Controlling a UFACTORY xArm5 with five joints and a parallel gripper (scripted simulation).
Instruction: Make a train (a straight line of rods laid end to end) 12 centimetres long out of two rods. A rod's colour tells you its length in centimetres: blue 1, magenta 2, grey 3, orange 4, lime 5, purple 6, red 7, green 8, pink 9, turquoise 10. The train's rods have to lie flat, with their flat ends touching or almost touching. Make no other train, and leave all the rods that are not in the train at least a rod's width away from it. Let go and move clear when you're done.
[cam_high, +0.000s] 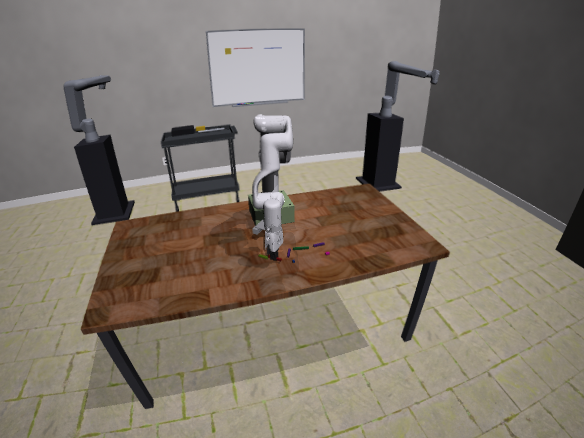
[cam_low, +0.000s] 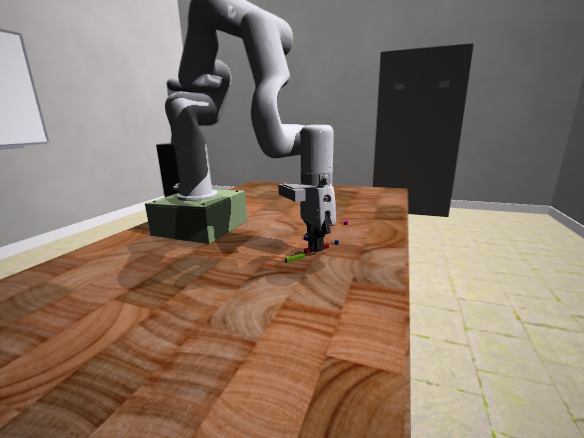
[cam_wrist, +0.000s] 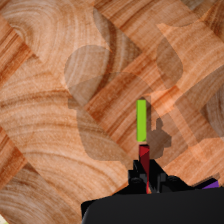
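The red rod is 2 cm below my hand. Round my hand: green rod: 5 cm behind, 15 cm to the left, 3 cm below; then small blue rod: 4 cm ahead, 9 cm to the left, 3 cm below; then lime rod: 4 cm behind, 5 cm to the right, 3 cm below.
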